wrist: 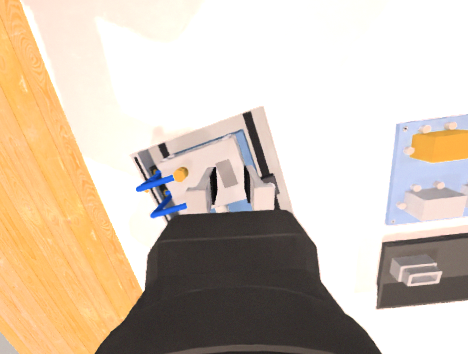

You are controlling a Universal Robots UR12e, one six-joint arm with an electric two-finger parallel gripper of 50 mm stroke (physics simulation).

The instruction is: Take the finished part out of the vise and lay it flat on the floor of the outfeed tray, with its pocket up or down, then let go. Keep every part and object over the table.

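Places are measured from the arm's base along level axes (x left, y ahead, z down), in millimetres.
Where they show: gripper, between the fingertips: (230, 178).
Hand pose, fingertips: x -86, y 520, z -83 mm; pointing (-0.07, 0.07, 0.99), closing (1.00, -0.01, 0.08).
Things, the pixels of their top centre, and the offset from my fingertips. "spot": a spot on its surface instead.
- tilted fixture with a pale base plate, a spot on its surface: (210, 132) spot: dy -32, dx -34, dz +108 mm
- blue inner part, a spot on its surface: (241, 205) spot: dy +63, dx +8, dz +68 mm
- light grey plate, a spot on its surface: (200, 156) spot: dy -14, dx -33, dz +32 mm
- darker grey rectangle, a spot on its surface: (227, 172) spot: dy +4, dx -6, dz +32 mm
- small pale piece, a spot on its surface: (221, 208) spot: dy +53, dx -16, dz +42 mm
- dark tray, a spot on its surface: (425, 295) spot: dy +267, dx +339, dz +96 mm
- grey stepped piece, centre of its top: (424, 279) dy +211, dx +308, dz +81 mm
- orange knob, a spot on its surface: (180, 174) spot: dy +1, dx -52, dz +18 mm
- light blue board, a spot on its surface: (400, 187) spot: dy +62, dx +260, dz +120 mm
- orange block, centre of its top: (457, 147) dy -7, dx +290, dz +84 mm
- grey block, centre of its top: (444, 208) dy +82, dx +300, dz +84 mm
My gripper (230, 178) is open with nothing between its fingers. It hangs over a tilted fixture with a pale base plate (210, 132), a blue inner part (241, 205) and a light grey plate (200, 156) that bears a darker grey rectangle (227, 172). Below the fingertips a small pale piece (221, 208) shows partly; I cannot tell if it is the finished part. The vise cannot be made out with certainty; my gripper body hides the near side of the fixture. At the lower right lies a dark tray (425, 295) holding a grey stepped piece (411, 268) with a rectangular opening.
Two bent blue arms (155, 183) (167, 207) stand at the fixture's left side, near an orange knob (180, 174). A light blue board (400, 187) at right carries an orange block (440, 146), a grey block (434, 204) and pale pegs. Wooden planks (45, 175) run along the left.
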